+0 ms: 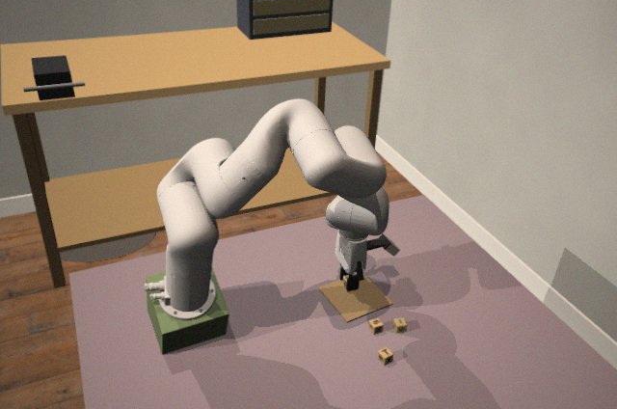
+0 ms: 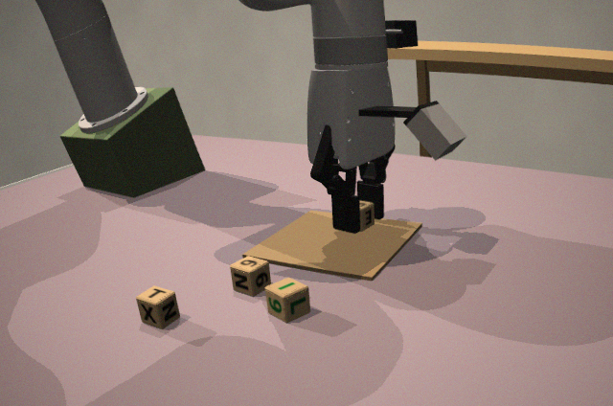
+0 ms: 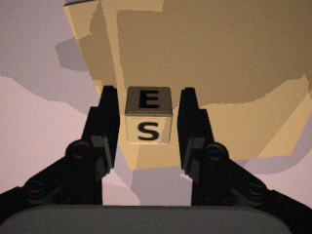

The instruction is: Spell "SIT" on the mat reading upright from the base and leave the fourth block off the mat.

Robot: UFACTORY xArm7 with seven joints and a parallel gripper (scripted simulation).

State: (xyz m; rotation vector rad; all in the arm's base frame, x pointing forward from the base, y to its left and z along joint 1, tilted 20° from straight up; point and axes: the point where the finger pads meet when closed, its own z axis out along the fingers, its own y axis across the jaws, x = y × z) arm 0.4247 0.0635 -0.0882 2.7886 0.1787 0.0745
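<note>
Right now the tan mat is 4 cm to the right of my hand and 2 cm below it. Round my hand: wooden block 1 cm ahead, 26 cm to the right, 1 cm below.
</note>
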